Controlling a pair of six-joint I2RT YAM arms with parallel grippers.
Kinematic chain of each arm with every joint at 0, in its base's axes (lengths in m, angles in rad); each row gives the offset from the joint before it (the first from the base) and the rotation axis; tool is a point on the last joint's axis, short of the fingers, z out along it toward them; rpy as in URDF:
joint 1: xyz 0 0 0.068 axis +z
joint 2: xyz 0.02 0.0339 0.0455 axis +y
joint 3: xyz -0.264 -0.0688 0 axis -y
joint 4: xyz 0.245 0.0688 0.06 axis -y
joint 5: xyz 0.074 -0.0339 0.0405 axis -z
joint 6: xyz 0.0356 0 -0.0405 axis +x
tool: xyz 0 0 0 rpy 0 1.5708 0
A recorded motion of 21 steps. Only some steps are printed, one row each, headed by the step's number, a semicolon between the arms.
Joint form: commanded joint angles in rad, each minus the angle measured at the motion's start. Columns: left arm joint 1, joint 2, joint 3, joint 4, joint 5, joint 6; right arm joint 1, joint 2, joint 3, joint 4, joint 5, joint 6.
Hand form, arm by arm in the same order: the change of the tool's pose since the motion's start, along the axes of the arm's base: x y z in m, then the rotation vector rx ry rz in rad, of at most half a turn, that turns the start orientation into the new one. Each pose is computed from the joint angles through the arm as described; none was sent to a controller.
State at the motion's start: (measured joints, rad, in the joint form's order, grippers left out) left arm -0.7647 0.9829 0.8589 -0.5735 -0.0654 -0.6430; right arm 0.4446 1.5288 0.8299 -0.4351 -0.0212 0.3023
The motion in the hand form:
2: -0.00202 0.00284 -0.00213 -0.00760 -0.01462 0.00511; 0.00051 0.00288 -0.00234 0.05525 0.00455 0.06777
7: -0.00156 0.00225 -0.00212 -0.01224 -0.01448 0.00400; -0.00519 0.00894 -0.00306 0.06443 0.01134 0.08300
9: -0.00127 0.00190 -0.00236 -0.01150 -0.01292 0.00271; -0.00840 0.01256 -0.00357 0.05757 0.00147 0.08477
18: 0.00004 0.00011 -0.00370 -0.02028 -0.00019 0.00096; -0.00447 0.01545 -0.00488 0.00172 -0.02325 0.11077
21: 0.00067 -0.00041 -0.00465 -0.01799 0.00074 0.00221; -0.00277 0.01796 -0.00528 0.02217 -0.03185 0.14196
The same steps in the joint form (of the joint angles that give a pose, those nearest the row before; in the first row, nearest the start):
2: 0.0023 -0.0209 -0.0224 0.0174 -0.0051 0.0018; -0.0012 0.0066 -0.0083 0.0322 -0.0765 -0.0400
7: 0.0023 -0.0188 -0.0225 0.0227 -0.0021 -0.0002; 0.0264 -0.0008 -0.0186 0.0346 -0.0810 -0.0240
9: 0.0023 -0.0164 -0.0220 0.0228 -0.0007 0.0002; 0.0454 -0.0063 -0.0274 0.0450 -0.0640 -0.0130
18: 0.0023 -0.0065 -0.0219 0.0290 0.0103 -0.0104; 0.0537 0.0159 -0.0107 0.0465 -0.0165 -0.0554
21: 0.0023 -0.0027 -0.0234 0.0320 0.0087 -0.0104; 0.0553 0.0230 -0.0092 0.0674 -0.0428 -0.0756

